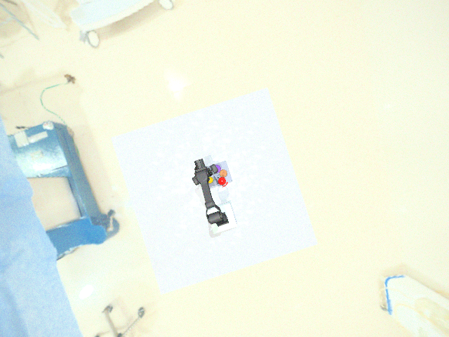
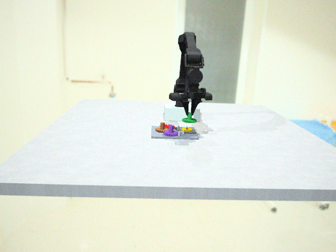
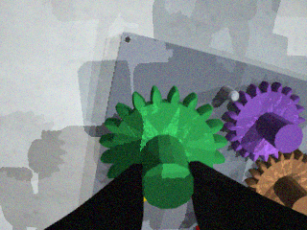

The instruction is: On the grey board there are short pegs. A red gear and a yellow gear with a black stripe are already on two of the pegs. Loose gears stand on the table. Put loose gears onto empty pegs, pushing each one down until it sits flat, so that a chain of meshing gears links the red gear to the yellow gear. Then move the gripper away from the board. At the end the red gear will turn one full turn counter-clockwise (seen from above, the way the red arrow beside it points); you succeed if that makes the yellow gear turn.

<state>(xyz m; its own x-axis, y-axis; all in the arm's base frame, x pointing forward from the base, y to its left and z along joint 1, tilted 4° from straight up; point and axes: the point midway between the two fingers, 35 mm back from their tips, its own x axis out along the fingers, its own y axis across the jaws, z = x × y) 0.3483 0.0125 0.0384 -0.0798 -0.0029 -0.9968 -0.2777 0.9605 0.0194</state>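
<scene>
Right now my gripper tip is 80 mm above the yellow gear and 50 mm past it. From my gripper tip the other things lie so: purple gear (80 mm to the right, 70 mm below, 20 mm ahead); grey board (90 mm below, 60 mm to the right, 30 mm behind); green gear (10 mm below).
</scene>
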